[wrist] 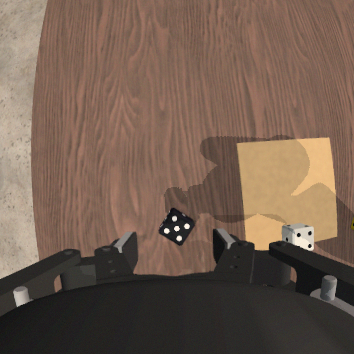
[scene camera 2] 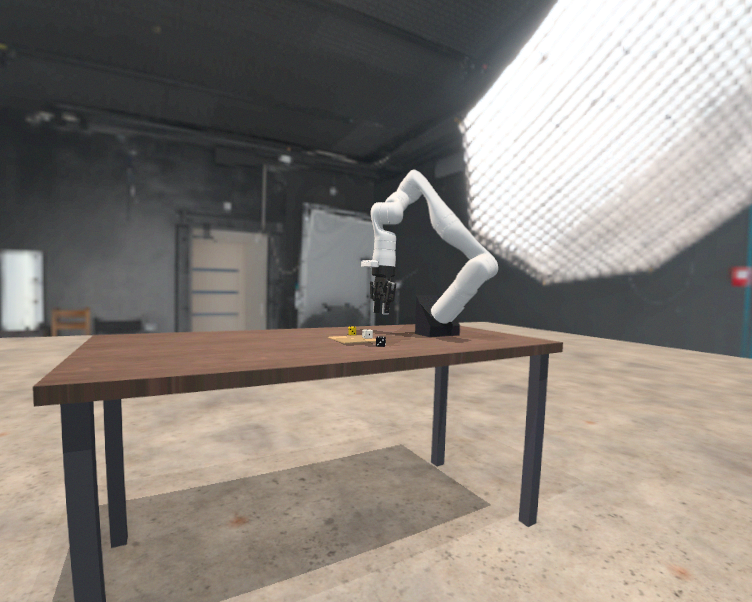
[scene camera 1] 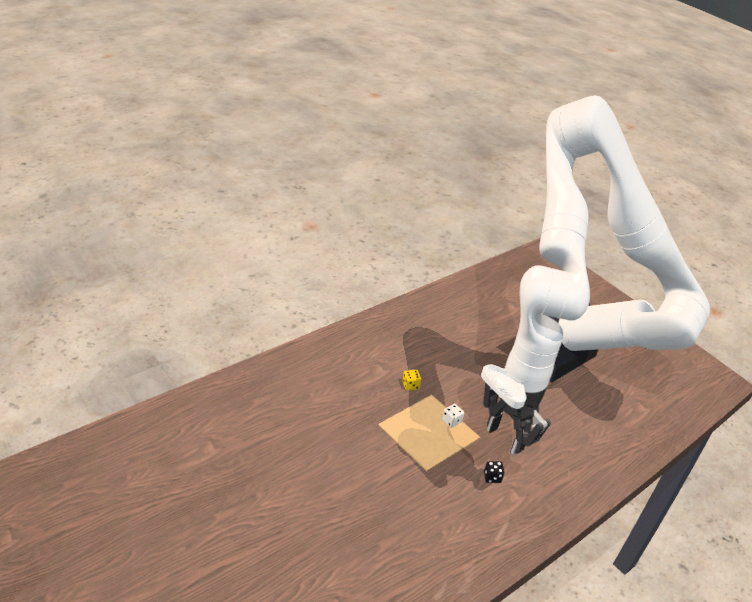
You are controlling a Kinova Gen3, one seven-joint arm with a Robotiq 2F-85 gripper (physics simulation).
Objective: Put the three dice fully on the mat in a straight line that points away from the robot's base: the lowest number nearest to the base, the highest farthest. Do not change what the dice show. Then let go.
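Frame: origin at the arm's base, x back, y right, z up, level; centimetres.
Where they show: gripper, fingertip midpoint: [wrist: 174, 243] [scene camera 2: 380, 313] [scene camera 1: 503, 441]; arm's base, link origin: [scene camera 2: 440, 314] [scene camera 1: 573, 329].
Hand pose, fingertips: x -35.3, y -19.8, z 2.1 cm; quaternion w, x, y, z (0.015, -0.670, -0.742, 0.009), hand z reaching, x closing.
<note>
Each offset is from my fingertips to the top centre of the thing. Level surfaces: height alone.
The black die {dx +0.5, dy +0.3, dz -7.7 cm} [scene camera 1: 494, 471] [scene camera 2: 380, 341] [wrist: 176, 227] lies on the table beside the mat, five pips up, turned askew to the fingers in the wrist view. The white die {dx +1.5, dy +15.3, dz -7.3 cm} [scene camera 1: 452, 414] [scene camera 2: 367, 333] [wrist: 298, 236] sits at the mat's base-side edge, four up. The yellow die {dx -0.2, dy +27.6, dz -7.7 cm} [scene camera 1: 411, 379] [scene camera 2: 351, 330] is off the mat on its other side, its top seemingly six; a sliver shows in the wrist view. The tan mat {dx -3.9, dy +15.1, dz -10.3 cm} [scene camera 1: 426, 455] [scene camera 2: 341, 339] [wrist: 275, 170] lies flat. My gripper [scene camera 1: 504, 438] [scene camera 2: 381, 311] [wrist: 174, 243] is partly open and empty, raised above the table near the black die.
The robot's black base [scene camera 1: 573, 365] [scene camera 2: 437, 325] stands on the wooden table {dz -10.7 cm} [scene camera 1: 250, 464] [scene camera 2: 219, 354] [wrist: 125, 75], beyond the mat's white-die side. The table's long edge [wrist: 34, 150] lies left of the black die in the wrist view. Arm shadows cross the mat and table.
</note>
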